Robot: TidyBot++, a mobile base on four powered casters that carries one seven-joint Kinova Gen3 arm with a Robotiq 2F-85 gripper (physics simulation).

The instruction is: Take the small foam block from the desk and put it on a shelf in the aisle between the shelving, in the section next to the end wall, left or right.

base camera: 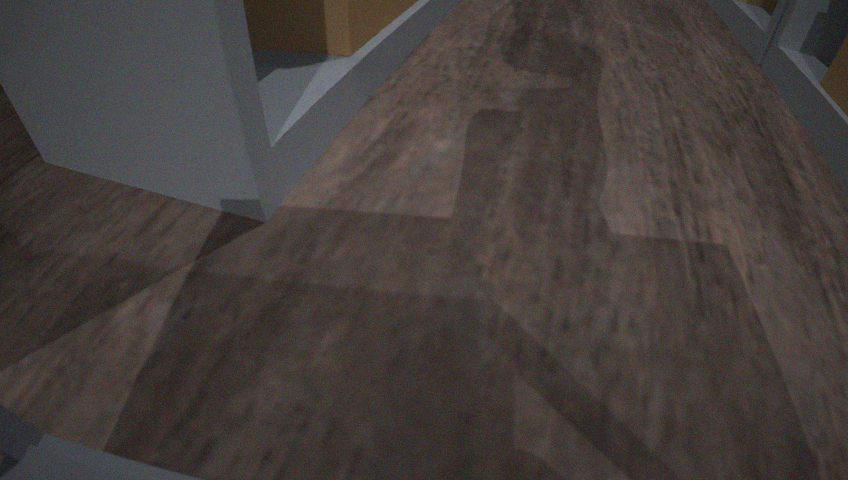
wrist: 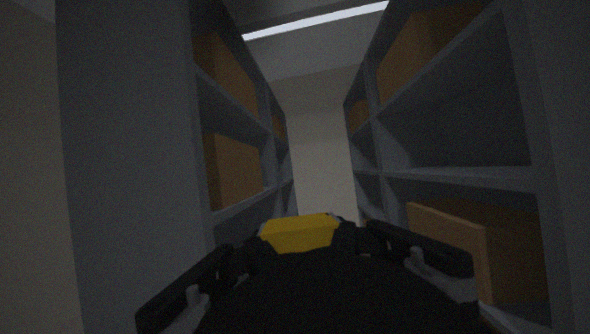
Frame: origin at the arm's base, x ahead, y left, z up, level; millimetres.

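Where they show: gripper, fingertip midpoint: (wrist: 298,227).
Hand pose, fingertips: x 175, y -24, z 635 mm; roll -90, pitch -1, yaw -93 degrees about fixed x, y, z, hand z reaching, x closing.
After its pixels a point has its place.
The small yellow foam block (wrist: 300,231) {x 131, y -22, z 647 mm} is held between the fingertips of my gripper (wrist: 298,227) {x 175, y -24, z 635 mm}, which is shut on it, low in the middle of the wrist view. The gripper points along the aisle between a left shelving unit (wrist: 130,150) {x 493, y 401, z 812 mm} and a right shelving unit (wrist: 455,173) {x 579, y -707, z 594 mm}. The pale end wall (wrist: 322,170) {x 2188, y -595, z 647 mm} shows at the far end of the aisle, behind the block. The block and the gripper do not show in the base camera view.
The left unit's end panel (base camera: 136,101) {x 482, y 349, z -257 mm} stands at the left in the base view, where the wooden floor (base camera: 535,178) {x 568, y -101, z -396 mm} runs between the units. Brown boxes (wrist: 240,172) {x 744, y 163, z 718 mm} stand on the left shelves. A brown open box (wrist: 445,225) {x 634, y -688, z 369 mm} stands low on the right.
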